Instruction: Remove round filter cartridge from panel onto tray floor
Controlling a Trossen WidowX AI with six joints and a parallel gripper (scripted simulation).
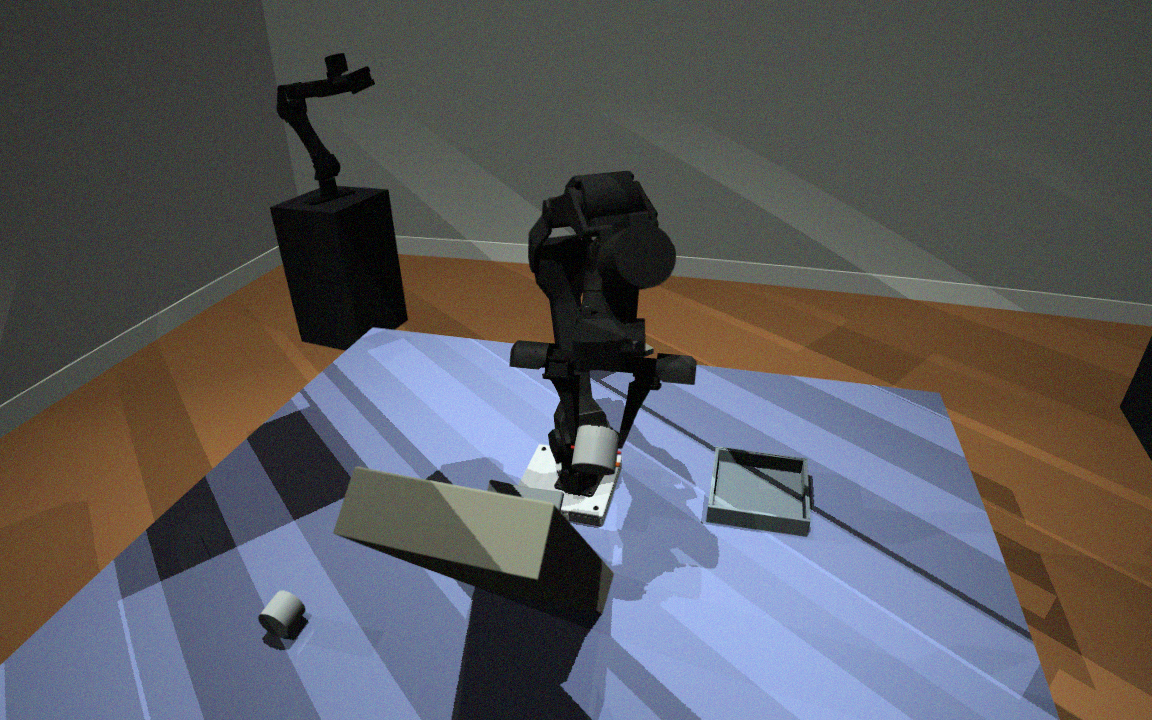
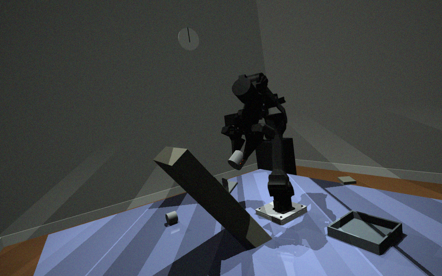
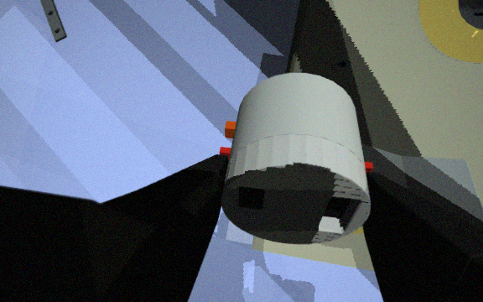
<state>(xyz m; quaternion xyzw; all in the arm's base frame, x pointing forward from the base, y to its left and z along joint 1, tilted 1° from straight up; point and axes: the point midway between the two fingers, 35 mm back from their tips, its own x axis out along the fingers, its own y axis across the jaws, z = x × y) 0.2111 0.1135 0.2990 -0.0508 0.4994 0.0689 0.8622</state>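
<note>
The dark tray is 320 mm behind my gripper tip, 160 mm to the left of it and 280 mm below it. Round my gripper tip: round filter cartridge: right at my gripper tip; then slanted service panel: 80 mm ahead, 80 mm to the right, 100 mm below; then grey bracket: 20 mm ahead, 80 mm to the right, 120 mm below.
</note>
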